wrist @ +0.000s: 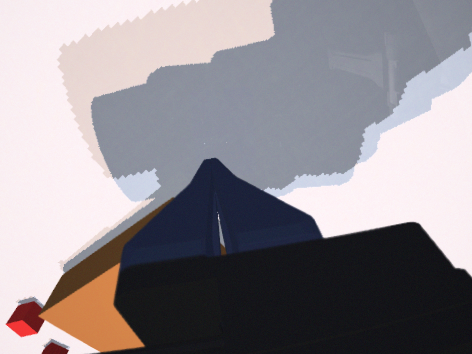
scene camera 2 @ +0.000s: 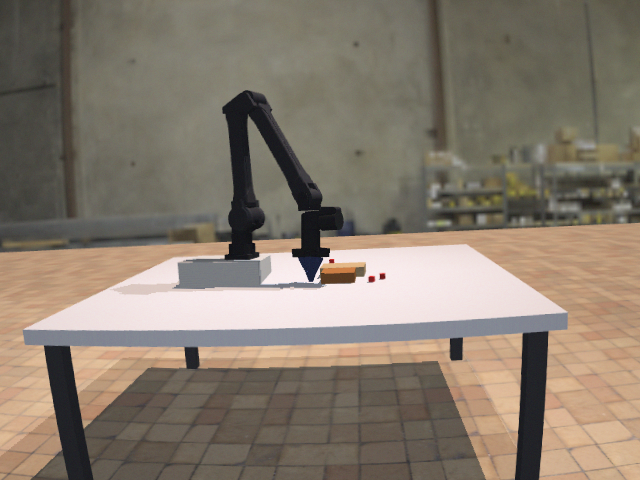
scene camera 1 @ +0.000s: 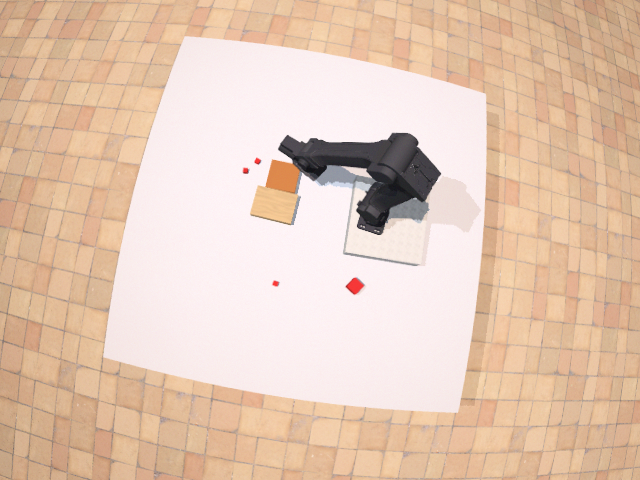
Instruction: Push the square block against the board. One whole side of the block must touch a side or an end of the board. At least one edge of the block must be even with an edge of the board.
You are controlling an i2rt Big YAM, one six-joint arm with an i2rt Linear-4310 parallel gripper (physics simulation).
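Frame: origin at the arm's base, x left, y ahead, z down, level; centimetres.
Where they show: gripper, fingertip midpoint: (wrist: pixel 211 169) (scene camera 2: pixel 311 281); arm's base, link origin: (scene camera 2: pixel 242 258) (scene camera 1: pixel 373 214).
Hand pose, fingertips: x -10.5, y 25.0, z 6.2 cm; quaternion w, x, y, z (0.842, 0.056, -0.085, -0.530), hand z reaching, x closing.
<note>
Things, the pixels of their centre, and the offset from my fingertips.
- orange square block, body centre: (wrist: pixel 165 305) (scene camera 2: pixel 338 275) (scene camera 1: pixel 283 177) dx +6.2, dy +7.5, dz -0.7 cm
- light wooden board, body centre: (scene camera 2: pixel 343 269) (scene camera 1: pixel 274 205) dx +16.6, dy +7.2, dz -0.7 cm
- small red cube, body centre: (scene camera 1: pixel 275 283) dx +41.3, dy -1.3, dz +0.1 cm
- larger red cube, body centre: (scene camera 1: pixel 354 286) dx +34.3, dy -26.3, dz -1.1 cm
The orange square block (scene camera 1: pixel 282 176) (scene camera 2: pixel 338 276) (wrist: pixel 95 310) lies flat along the upper long side of the light wooden board (scene camera 1: pixel 273 205) (scene camera 2: pixel 360 268). Their facing sides look about parallel and touching, or nearly so. In scene camera 1 the block's right side stands slightly inside the board's right end, and its left side is inset further. My gripper (scene camera 2: pixel 310 280) (wrist: pixel 211 169) is shut and empty. Its blue fingertips point down close to the table, just beside the block's right side. Whether they touch it I cannot tell. The arm hides them in scene camera 1.
Two small red cubes (scene camera 1: pixel 245 170) (scene camera 1: pixel 257 160) lie left of the block. Another small red cube (scene camera 1: pixel 275 283) and a larger red cube (scene camera 1: pixel 355 285) lie nearer the lower edge in scene camera 1. The arm stands on a pale base slab (scene camera 1: pixel 387 250) (scene camera 2: pixel 219 272) to the right.
</note>
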